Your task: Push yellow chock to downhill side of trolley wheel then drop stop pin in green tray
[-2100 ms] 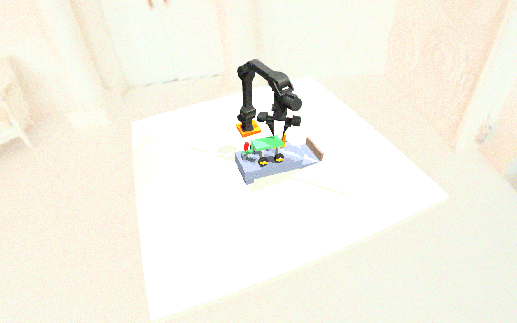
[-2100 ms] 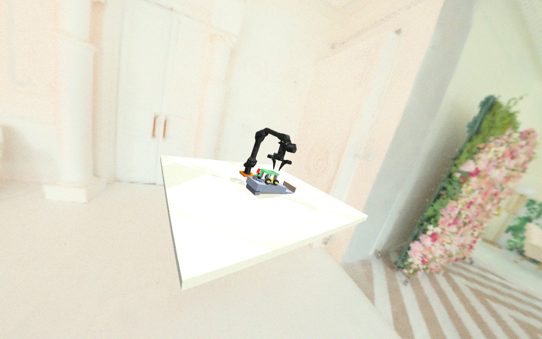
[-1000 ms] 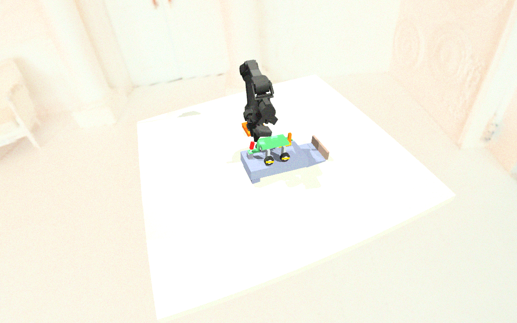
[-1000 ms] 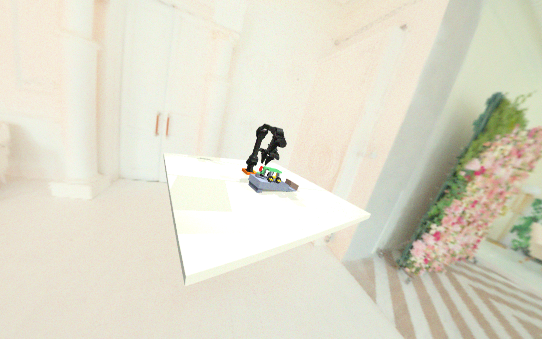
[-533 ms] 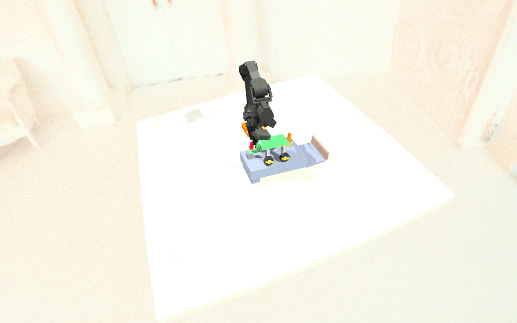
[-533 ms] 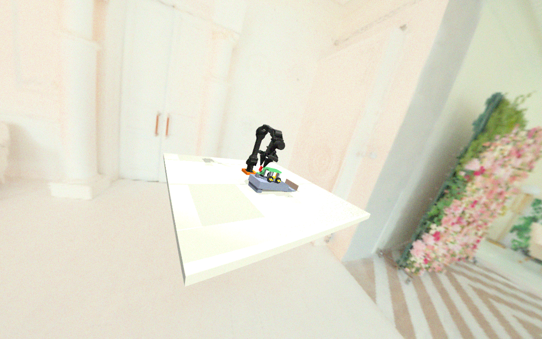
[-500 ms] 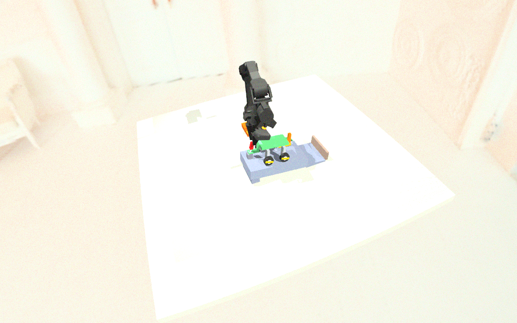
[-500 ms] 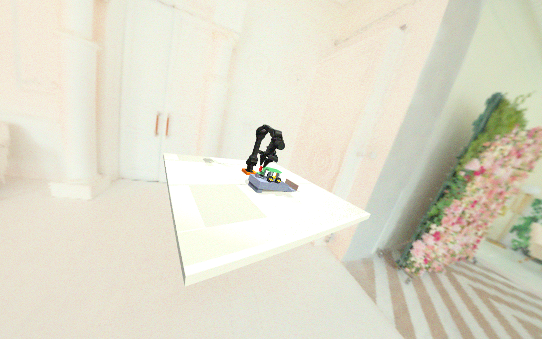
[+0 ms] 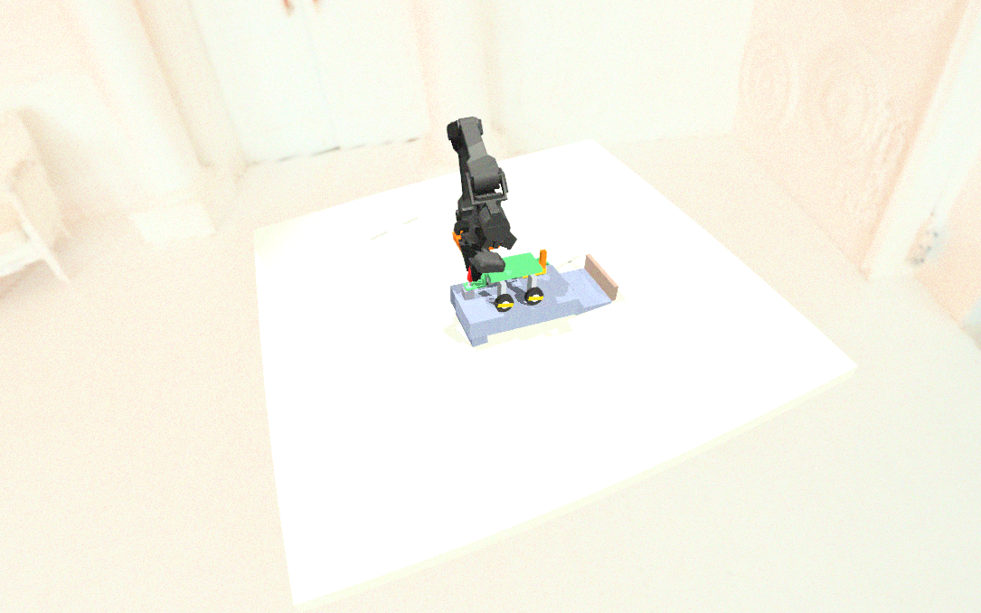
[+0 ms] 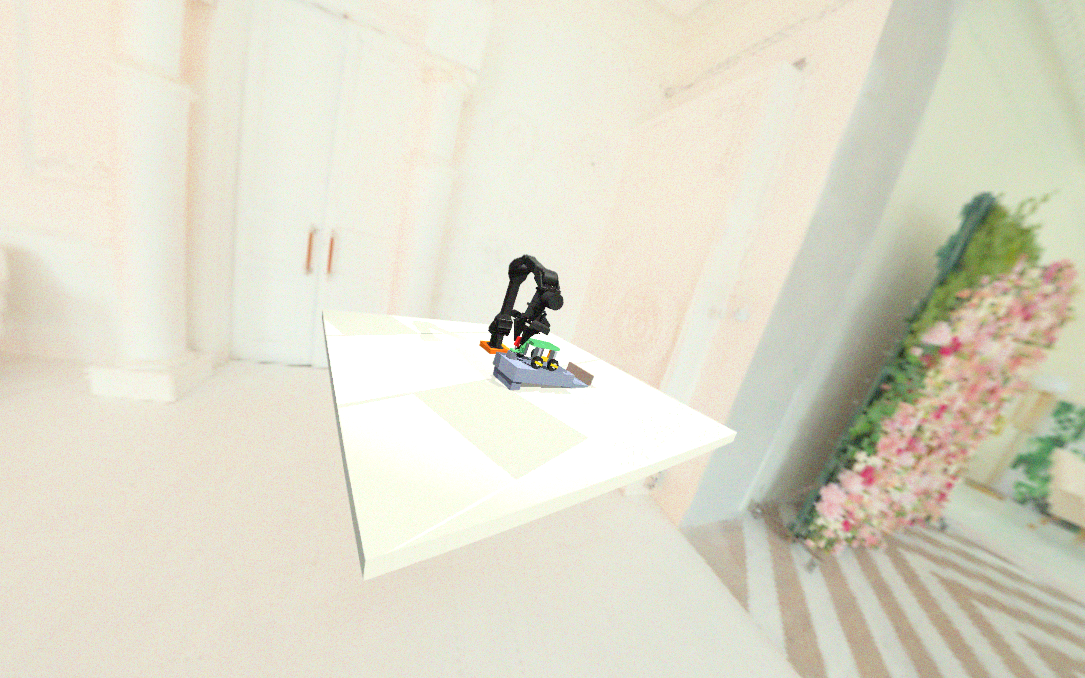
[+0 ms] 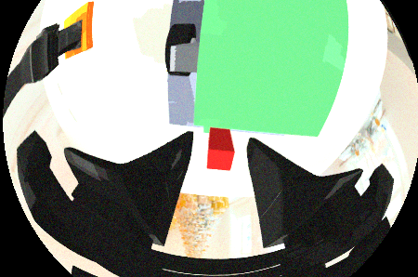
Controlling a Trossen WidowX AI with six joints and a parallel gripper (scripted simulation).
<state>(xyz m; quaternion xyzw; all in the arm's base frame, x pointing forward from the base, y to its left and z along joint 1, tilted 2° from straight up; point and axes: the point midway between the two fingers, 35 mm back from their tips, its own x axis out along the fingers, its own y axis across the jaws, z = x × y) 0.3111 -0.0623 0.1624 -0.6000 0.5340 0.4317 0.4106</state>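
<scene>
Right now my gripper tip is 10 mm above the red-headed stop pin. From my gripper tip the other things lie so: grey-blue ramp: 100 mm below, 90 mm to the left, 10 mm ahead; then yellow chock: 170 mm to the left, 60 mm below, 50 mm behind; then trolley: 90 mm to the left, 30 mm below, 10 mm ahead.
</scene>
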